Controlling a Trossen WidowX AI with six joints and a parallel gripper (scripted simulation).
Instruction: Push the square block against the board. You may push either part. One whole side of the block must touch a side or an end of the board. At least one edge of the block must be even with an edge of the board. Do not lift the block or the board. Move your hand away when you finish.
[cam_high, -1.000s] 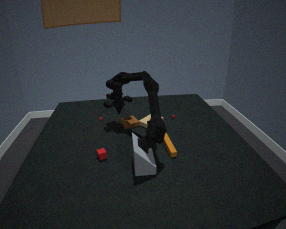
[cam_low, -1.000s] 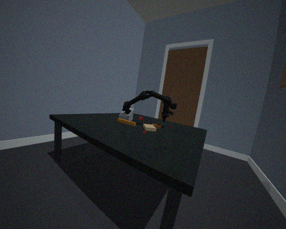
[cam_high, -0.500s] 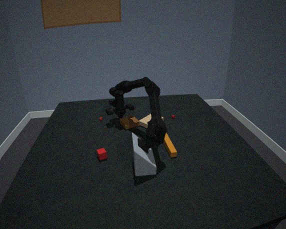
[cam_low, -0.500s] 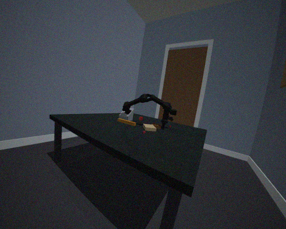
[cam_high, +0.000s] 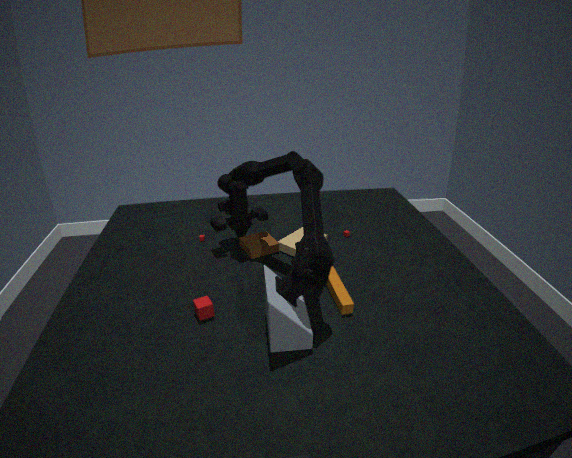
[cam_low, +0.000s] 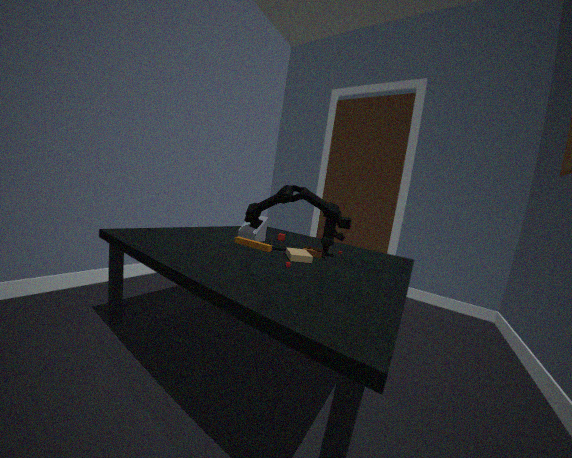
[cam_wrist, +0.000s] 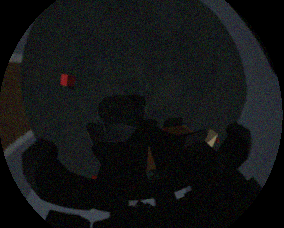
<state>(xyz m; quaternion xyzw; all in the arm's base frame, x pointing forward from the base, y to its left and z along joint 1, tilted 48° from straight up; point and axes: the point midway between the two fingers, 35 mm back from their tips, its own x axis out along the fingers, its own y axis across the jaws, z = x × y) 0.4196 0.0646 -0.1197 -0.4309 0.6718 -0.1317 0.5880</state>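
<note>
The brown block is 40 mm behind my gripper tip, 60 mm to the right of it and 10 mm above it. The rest, counted from my gripper tip: red cube: 370 mm behind, 70 mm to the left, 20 mm above; orange board: 280 mm behind, 270 mm to the right, 10 mm above; tan flat block: 40 mm behind, 210 mm to the right, 10 mm above.
</note>
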